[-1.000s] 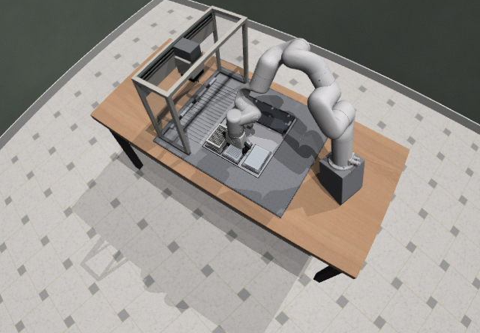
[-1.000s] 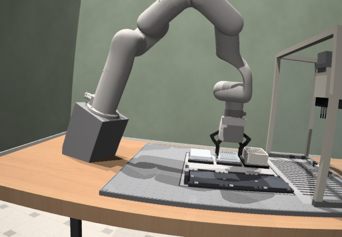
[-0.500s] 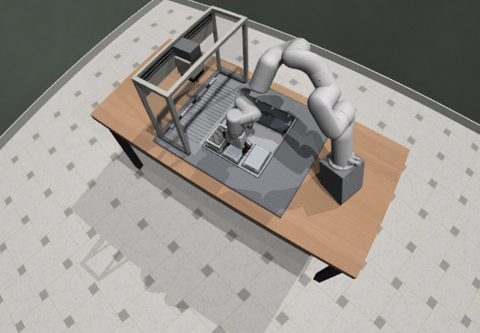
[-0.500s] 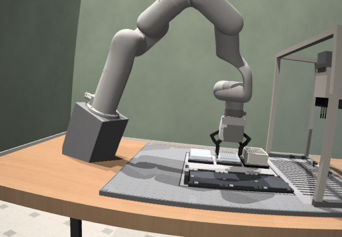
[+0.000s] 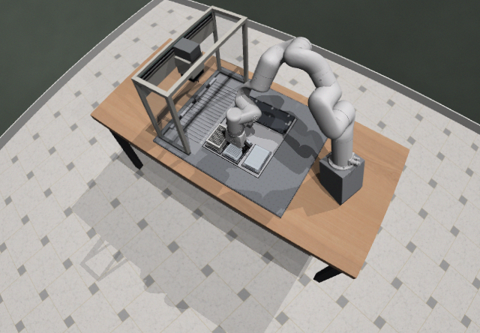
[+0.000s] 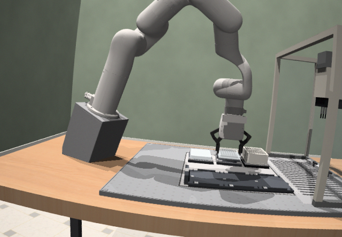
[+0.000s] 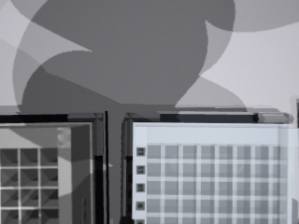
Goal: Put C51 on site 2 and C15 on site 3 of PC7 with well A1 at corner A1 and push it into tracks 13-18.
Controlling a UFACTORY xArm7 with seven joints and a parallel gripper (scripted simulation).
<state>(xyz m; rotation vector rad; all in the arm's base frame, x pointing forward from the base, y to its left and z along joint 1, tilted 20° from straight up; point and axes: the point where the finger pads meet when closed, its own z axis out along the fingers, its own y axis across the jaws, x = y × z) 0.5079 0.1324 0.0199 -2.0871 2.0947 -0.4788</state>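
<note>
The nest S2 is 30 mm below my hand. From my hand the other things lie so: nest s3: 110 mm ahead, 30 mm below; then deep-well block C51: 110 mm ahead, 10 mm below; then 96-well plate C15: 10 mm below.
</note>
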